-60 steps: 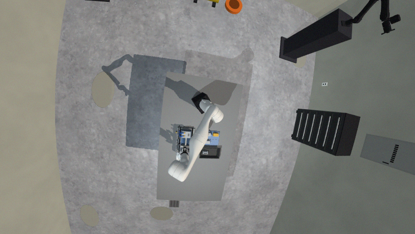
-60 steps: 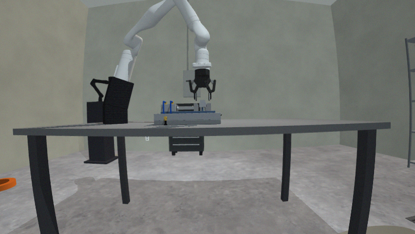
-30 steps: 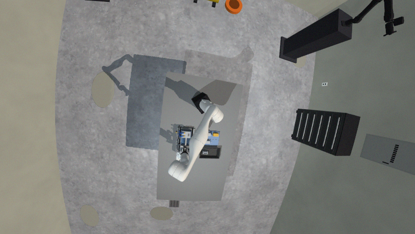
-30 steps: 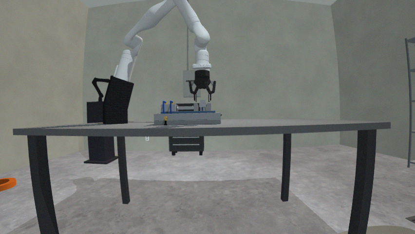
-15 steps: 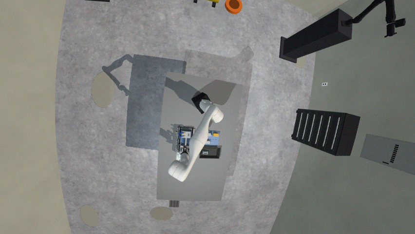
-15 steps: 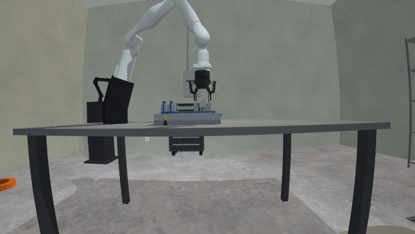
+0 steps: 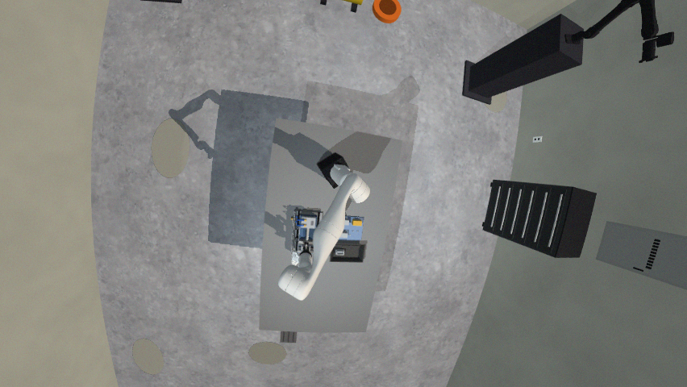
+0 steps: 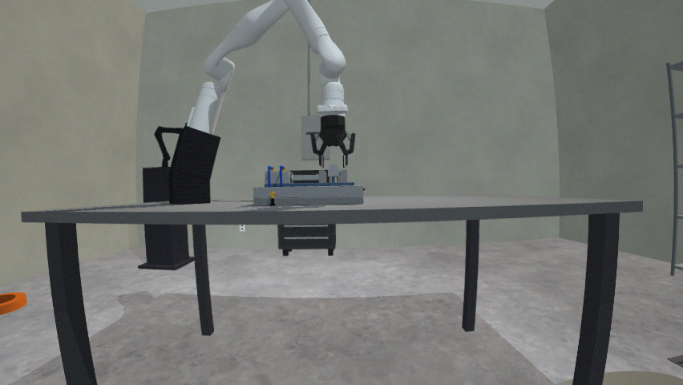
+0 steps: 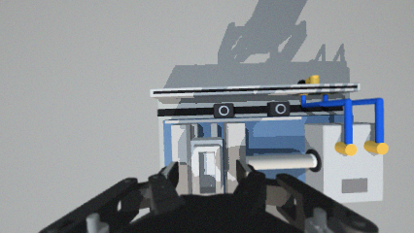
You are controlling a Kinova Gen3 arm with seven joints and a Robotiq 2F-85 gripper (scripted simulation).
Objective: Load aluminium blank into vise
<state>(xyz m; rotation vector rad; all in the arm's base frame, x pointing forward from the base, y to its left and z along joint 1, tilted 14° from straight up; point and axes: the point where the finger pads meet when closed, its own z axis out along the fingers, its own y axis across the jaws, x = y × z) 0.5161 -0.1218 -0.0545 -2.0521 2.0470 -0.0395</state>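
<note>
My gripper is now 90 mm past the white rod and 40 mm above it. Also, from my hand: brass blank 330 mm to the left, 180 mm behind, 90 mm below; vise 80 mm below, 70 mm behind.
</note>
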